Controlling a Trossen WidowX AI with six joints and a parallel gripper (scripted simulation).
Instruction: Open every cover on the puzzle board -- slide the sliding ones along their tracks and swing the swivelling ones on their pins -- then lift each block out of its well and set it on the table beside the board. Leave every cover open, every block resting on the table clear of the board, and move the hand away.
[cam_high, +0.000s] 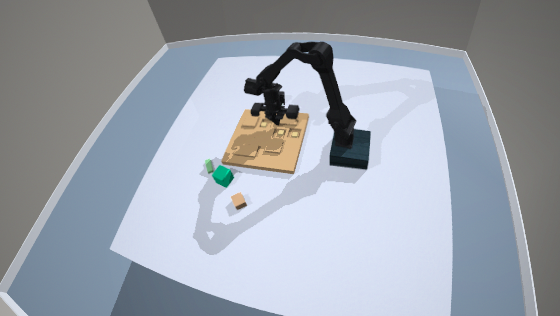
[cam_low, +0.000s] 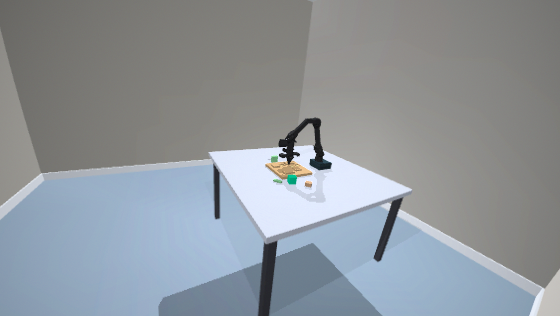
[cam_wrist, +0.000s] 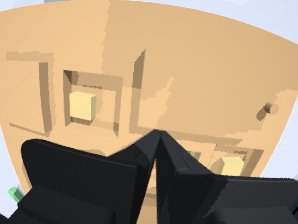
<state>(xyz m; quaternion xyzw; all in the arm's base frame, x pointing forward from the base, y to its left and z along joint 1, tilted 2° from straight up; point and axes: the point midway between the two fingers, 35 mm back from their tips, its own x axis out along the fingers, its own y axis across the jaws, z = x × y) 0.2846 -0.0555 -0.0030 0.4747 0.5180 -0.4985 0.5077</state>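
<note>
My gripper tip is 6 cm to the right of the tan puzzle board, 3 cm short of it and 1 cm above it. Also, from my gripper tip: tan cube 36 cm to the left, 3 cm ahead, 2 cm below; light green bar 24 cm to the left, 22 cm ahead, 2 cm below; green cube 28 cm to the left, 13 cm ahead.
</note>
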